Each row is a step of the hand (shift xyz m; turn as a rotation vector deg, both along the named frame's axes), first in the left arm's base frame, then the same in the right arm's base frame.
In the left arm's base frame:
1: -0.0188 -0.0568 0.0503 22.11 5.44 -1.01
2: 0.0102 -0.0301 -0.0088 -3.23 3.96 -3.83
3: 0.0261 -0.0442 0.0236 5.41 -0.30 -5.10
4: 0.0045 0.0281 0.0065 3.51 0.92 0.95
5: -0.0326 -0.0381 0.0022 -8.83 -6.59 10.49
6: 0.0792 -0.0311 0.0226 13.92 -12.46 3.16
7: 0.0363 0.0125 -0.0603 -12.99 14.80 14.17
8: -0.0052 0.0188 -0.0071 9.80 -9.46 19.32
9: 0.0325 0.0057 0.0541 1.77 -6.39 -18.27
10: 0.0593 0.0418 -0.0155 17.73 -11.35 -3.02
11: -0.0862 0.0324 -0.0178 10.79 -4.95 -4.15
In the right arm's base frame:
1: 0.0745 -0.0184 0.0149 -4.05 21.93 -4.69
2: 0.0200 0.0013 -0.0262 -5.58 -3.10 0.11
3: 0.0508 0.0208 -0.0132 -2.45 3.92 -5.84
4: -0.0190 0.0117 0.0188 -0.05 3.75 0.16
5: 0.0310 -0.0386 -0.0087 11.02 -7.40 7.43
6: 0.0419 0.0738 -0.0233 12.61 11.31 -8.49
7: -0.0433 0.0234 -0.0519 -4.52 -5.98 23.07
8: -0.0197 -0.0026 0.0061 19.27 11.71 7.09
9: 0.0279 0.0444 0.0356 -5.20 -3.84 -18.33
10: -0.0404 0.0617 -0.0080 8.32 13.76 -13.92
11: -0.0405 -0.0791 0.0299 2.14 8.26 -9.24

